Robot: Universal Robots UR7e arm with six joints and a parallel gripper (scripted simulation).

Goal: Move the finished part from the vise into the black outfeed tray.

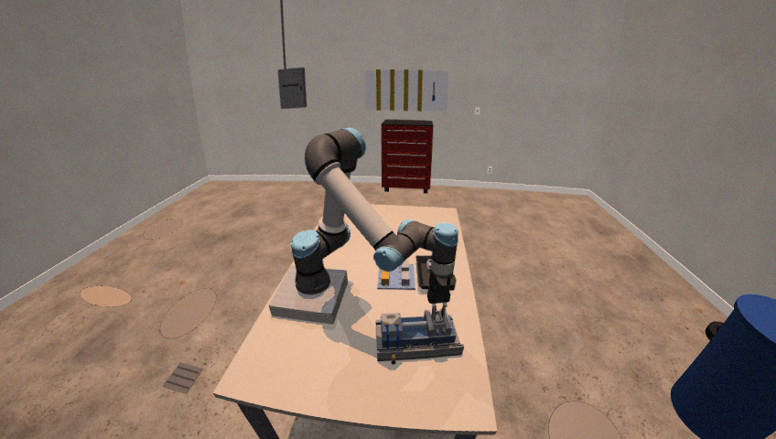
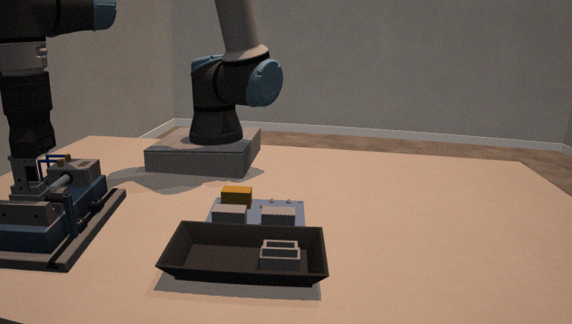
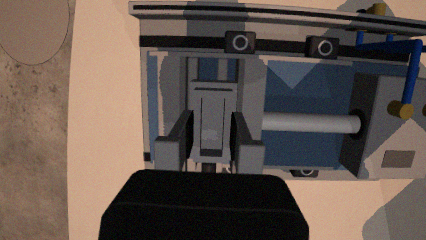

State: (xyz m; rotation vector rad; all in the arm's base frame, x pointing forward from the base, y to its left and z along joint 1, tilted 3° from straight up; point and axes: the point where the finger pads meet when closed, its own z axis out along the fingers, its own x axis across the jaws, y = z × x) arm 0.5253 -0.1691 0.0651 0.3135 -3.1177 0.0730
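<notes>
My hand is 8 cm above the vise, 7 cm past it and 1 cm to the left of it. The rest, counted from my hand: brass block 31 cm to the left, 23 cm behind, 10 cm below; blue fixture plate 36 cm to the left, 19 cm behind, 12 cm below.
</notes>
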